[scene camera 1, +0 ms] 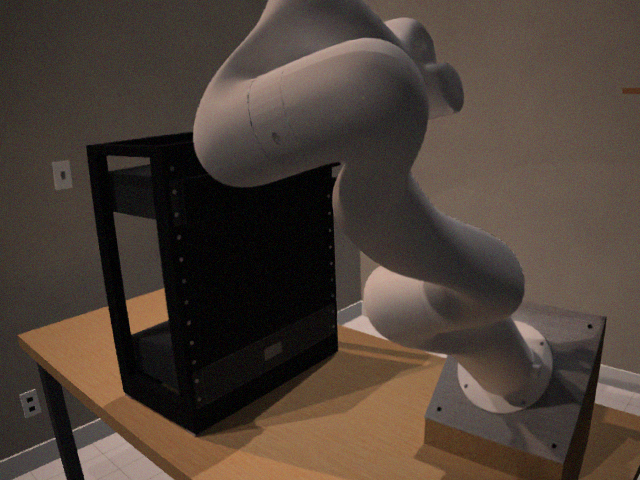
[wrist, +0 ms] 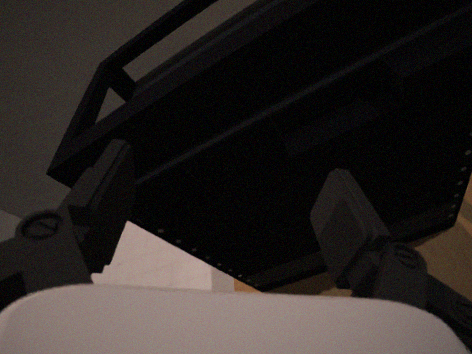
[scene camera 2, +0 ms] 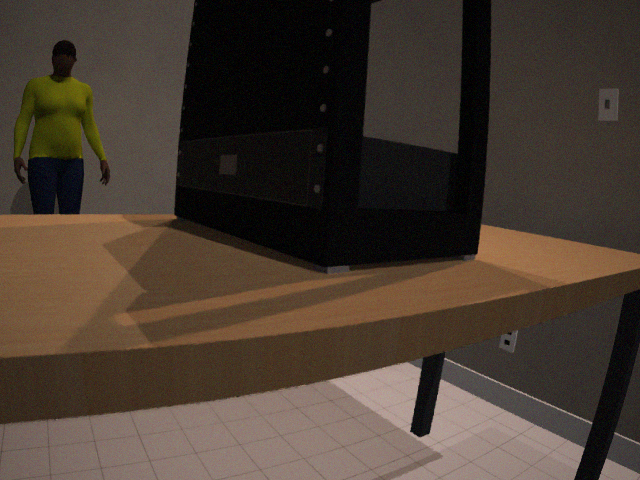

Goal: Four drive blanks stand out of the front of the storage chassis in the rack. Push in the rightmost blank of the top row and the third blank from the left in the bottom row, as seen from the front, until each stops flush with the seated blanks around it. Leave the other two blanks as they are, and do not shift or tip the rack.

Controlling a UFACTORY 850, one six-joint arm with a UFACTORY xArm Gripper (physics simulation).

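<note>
The black rack (scene camera 1: 109, 258) (scene camera 2: 343, 155) (wrist: 200, 70) stands upright on the table. The storage chassis (scene camera 1: 133, 191) (wrist: 250, 145) sits in its upper part; its front is nearly black. In the wrist view, two faint lighter patches, at the centre right and upper right, may be blanks standing out. I cannot tell which blanks they are or how far they stand out. The arm covers the top of the rack's front in scene camera 1. My gripper (wrist: 231, 181) is open and empty, in front of the rack, with its fingers wide apart. It does not show in the scene views.
The white arm (scene camera 1: 310, 113) rises from its grey base plate (scene camera 1: 558, 330) and arches close before the rack's upper front. A lower panel with a pale label (scene camera 1: 272, 350) (scene camera 2: 227, 164) sits near the rack's foot. The wooden table (scene camera 1: 330, 403) (scene camera 2: 232, 330) carries the rack. A person (scene camera 2: 61, 118) stands behind.
</note>
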